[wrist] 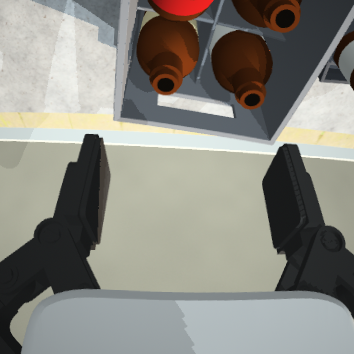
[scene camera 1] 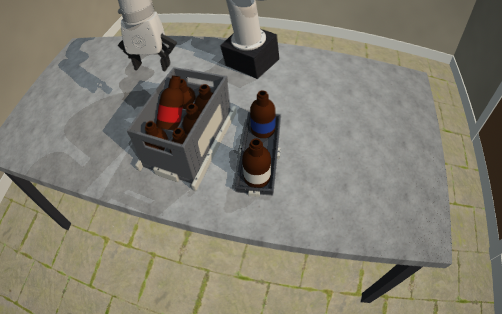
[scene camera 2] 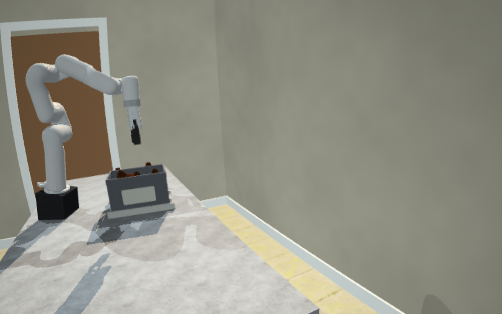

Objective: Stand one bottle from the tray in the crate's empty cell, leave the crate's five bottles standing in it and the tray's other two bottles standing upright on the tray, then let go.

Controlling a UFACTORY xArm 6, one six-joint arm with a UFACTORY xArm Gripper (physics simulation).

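The red-labelled bottle is in the grey crate but sits higher than the crate's other five bottles. It looks tilted, its neck towards the crate's back edge; its base is hidden. The five bottles stand low in their cells, among them two near ones in the wrist view. The blue-labelled bottle and the white-labelled bottle stand upright on the tray. My gripper is open and empty, above and beside the crate's back-left.
Pale strips run along the crate's foot. The arm's black base stands at the back of the grey table, to the right of the crate in scene camera 1. A wall and a door stand behind the arm.
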